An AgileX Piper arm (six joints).
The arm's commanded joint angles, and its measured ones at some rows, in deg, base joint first. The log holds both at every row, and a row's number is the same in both.
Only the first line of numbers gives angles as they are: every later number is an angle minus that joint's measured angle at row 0.
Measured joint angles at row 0: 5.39 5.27 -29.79 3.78 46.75 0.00
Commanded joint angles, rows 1 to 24: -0.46 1.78 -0.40 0.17 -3.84 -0.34; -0.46 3.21 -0.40 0.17 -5.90 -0.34; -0.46 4.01 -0.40 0.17 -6.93 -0.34; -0.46 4.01 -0.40 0.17 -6.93 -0.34; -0.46 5.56 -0.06 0.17 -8.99 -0.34; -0.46 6.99 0.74 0.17 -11.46 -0.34; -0.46 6.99 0.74 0.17 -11.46 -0.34; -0.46 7.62 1.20 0.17 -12.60 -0.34; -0.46 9.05 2.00 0.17 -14.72 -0.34; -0.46 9.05 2.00 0.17 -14.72 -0.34; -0.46 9.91 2.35 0.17 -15.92 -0.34; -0.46 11.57 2.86 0.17 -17.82 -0.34; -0.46 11.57 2.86 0.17 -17.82 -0.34; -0.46 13.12 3.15 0.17 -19.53 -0.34; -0.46 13.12 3.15 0.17 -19.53 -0.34; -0.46 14.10 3.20 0.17 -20.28 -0.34; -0.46 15.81 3.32 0.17 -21.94 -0.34; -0.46 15.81 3.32 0.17 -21.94 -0.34; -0.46 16.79 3.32 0.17 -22.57 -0.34; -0.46 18.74 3.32 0.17 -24.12 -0.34; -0.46 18.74 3.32 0.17 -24.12 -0.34; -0.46 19.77 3.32 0.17 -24.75 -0.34; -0.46 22.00 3.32 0.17 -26.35 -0.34; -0.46 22.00 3.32 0.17 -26.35 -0.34
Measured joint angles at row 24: 0.00 19.60 2.98 0.00 -23.55 0.00
